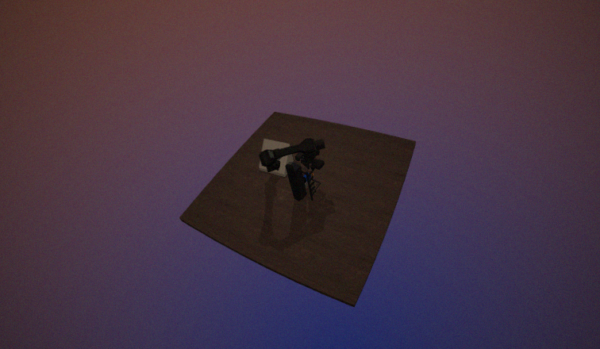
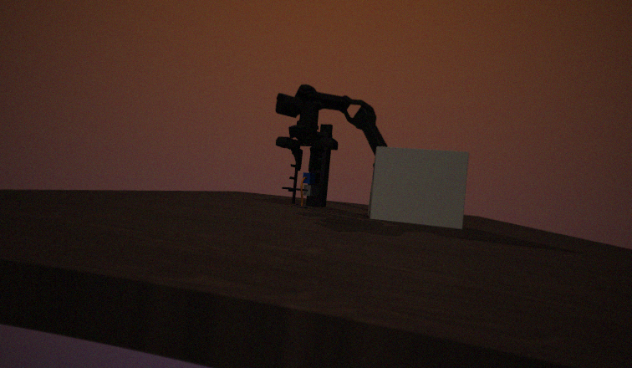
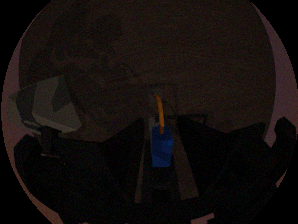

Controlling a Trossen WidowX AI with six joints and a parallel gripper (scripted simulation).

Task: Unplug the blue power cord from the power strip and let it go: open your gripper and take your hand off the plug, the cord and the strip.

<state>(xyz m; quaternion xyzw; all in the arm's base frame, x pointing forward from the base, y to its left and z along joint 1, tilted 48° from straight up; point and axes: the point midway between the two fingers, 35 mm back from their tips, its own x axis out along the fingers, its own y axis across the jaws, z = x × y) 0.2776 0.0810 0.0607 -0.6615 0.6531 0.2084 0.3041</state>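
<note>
My gripper tip is 7 cm to the left of the blue plug and 1 cm above it. Round my gripper tip: black power strip 2 cm behind, 14 cm to the right, 2 cm above.
</note>
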